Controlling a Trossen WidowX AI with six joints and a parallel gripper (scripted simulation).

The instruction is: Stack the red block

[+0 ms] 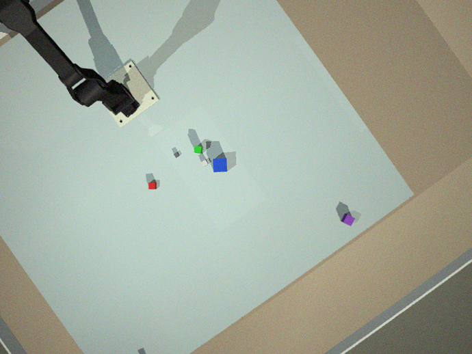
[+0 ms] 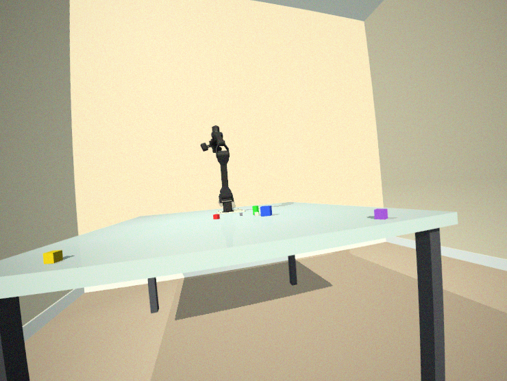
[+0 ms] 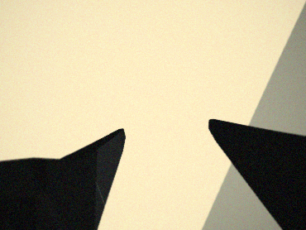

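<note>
My gripper tip is 66 cm short of the red block, 14 cm to the left of it and 50 cm above it. Also, from my gripper tip: green block: 69 cm ahead, 7 cm to the left, 48 cm below; small white cube: 74 cm ahead, 5 cm to the left, 51 cm below; small grey cube: 65 cm ahead, 51 cm below.
</note>
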